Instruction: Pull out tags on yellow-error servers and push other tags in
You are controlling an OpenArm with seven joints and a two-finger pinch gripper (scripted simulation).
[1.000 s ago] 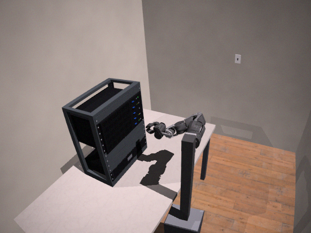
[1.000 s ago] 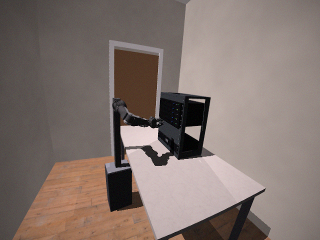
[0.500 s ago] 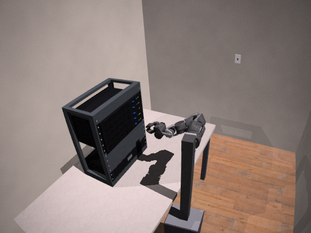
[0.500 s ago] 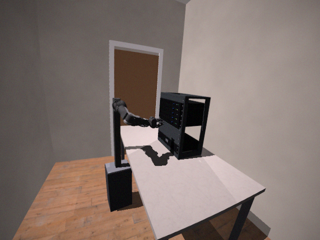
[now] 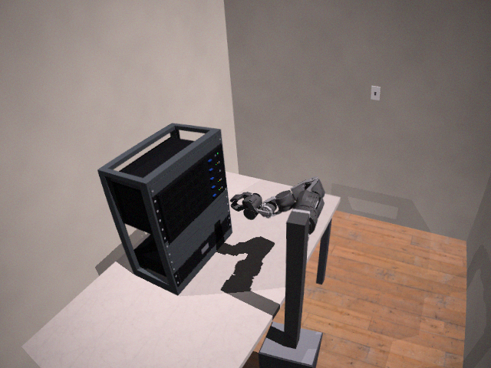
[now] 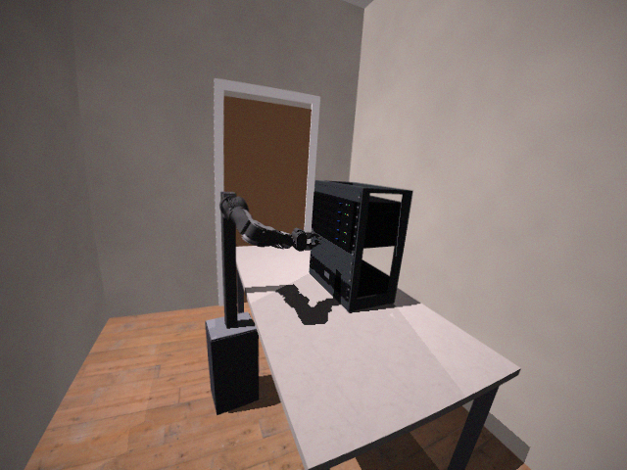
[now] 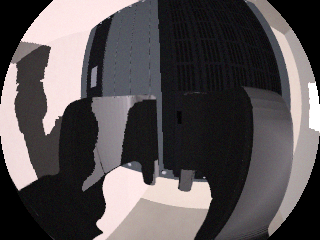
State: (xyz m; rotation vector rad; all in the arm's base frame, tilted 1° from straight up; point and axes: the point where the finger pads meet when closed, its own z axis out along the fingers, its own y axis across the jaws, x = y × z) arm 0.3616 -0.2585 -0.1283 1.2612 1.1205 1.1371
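My gripper is now 14 cm short of the white information tag and 2 cm to the left of it.
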